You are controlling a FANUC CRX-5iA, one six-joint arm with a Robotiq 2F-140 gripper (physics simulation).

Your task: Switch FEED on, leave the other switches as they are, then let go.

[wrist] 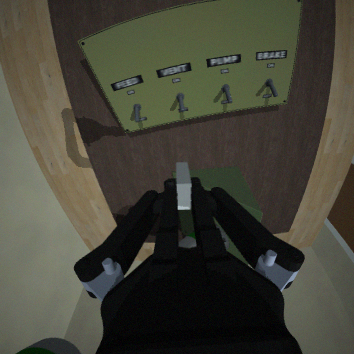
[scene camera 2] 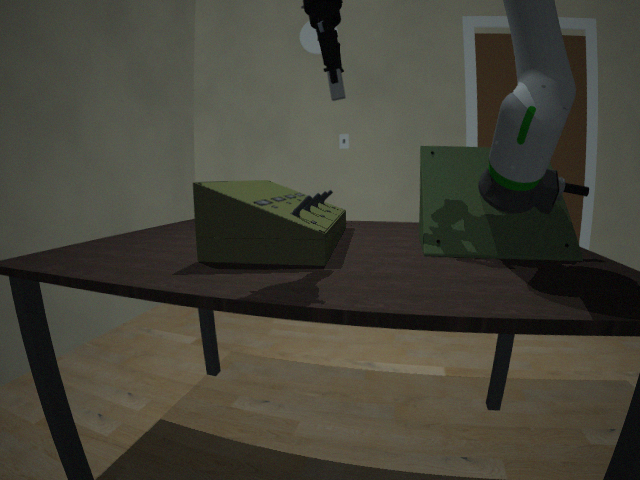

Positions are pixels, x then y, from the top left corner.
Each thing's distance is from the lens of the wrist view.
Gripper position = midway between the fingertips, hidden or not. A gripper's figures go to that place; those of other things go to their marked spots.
my gripper (wrist: 181, 171): 23 cm
olive switch box (wrist: 147, 61): 43 cm
